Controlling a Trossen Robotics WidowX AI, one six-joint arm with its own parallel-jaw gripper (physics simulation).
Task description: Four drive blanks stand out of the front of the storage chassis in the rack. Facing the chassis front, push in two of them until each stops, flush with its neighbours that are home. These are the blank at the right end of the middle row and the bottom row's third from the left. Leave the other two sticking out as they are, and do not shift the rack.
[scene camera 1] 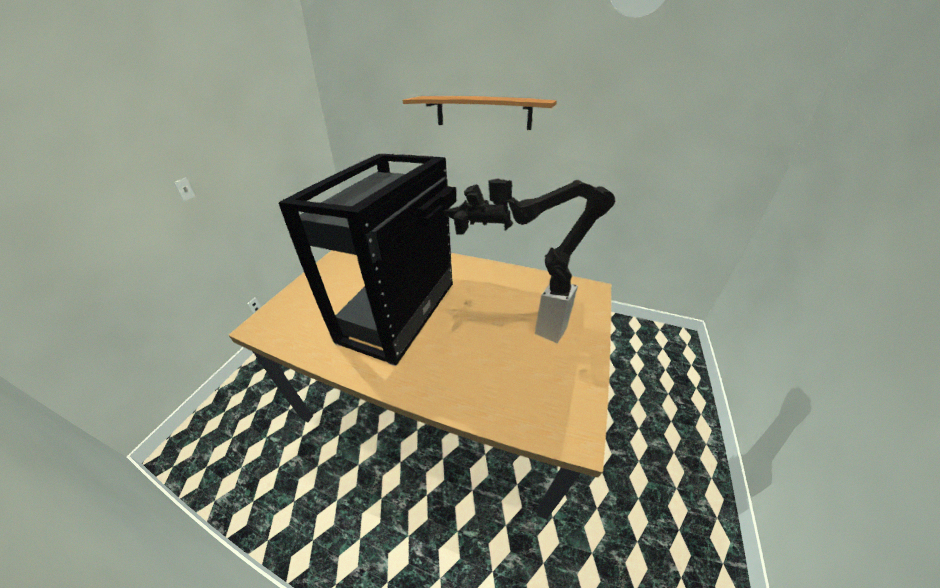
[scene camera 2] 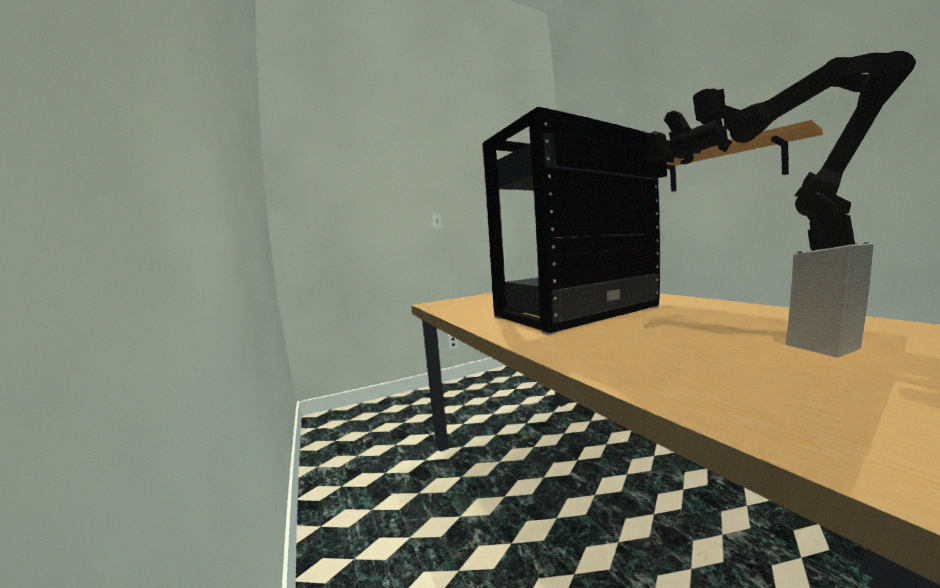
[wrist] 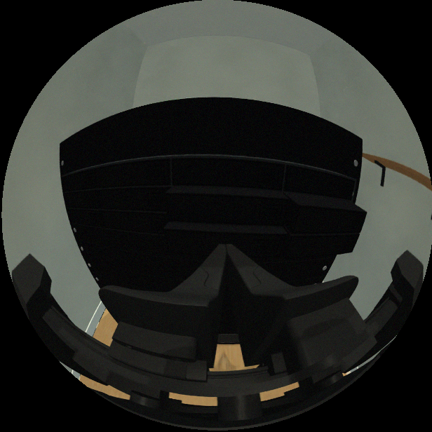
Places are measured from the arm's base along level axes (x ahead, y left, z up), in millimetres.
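Pixels of known places: gripper, between the fingertips: [scene camera 1: 443, 212] [scene camera 2: 643, 158]; arm's base, origin of its link: [scene camera 1: 560, 290] [scene camera 2: 834, 248].
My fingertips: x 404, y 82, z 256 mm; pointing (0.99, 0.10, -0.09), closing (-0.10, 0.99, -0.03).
Observation:
Ahead of a thing's pixels: the offset from my fingertips to its top centre. "spot": to the spot under its first point. Level surfaces: height alone.
The black rack @(213 mm ahead, 65 mm left, 122 mm up) [scene camera 1: 375, 284] [scene camera 2: 545, 228] stands on the table, with the storage chassis @(spot: 53 mm ahead, 154 mm left, 19 mm up) [scene camera 2: 589, 151] [wrist: 227, 172] high in it. In the wrist view, the right-end middle-row blank [wrist: 325, 217] stands well out. Beneath it, the bottom row's right-end blank [wrist: 322, 244] also stands out. The bottom row's third blank [wrist: 200, 227] shows a lit top ledge and stands out. The middle-row blank [wrist: 225, 192] above it shows a similar ledge. My gripper [scene camera 1: 451, 213] [scene camera 2: 648, 148] [wrist: 224, 250] is shut and empty, its tips at the bottom-row third blank's face; contact is unclear. Dark surfaces blur the seams.
The wooden table @(465 mm down) [scene camera 1: 499, 388] [scene camera 2: 748, 374] bears the rack and the arm's grey pedestal [scene camera 1: 555, 315] [scene camera 2: 828, 301]. A grey unit [scene camera 2: 582, 298] sits at the rack's bottom. A wooden wall shelf [scene camera 1: 478, 101] [scene camera 2: 797, 133] [wrist: 405, 168] is mounted beyond the rack and arm.

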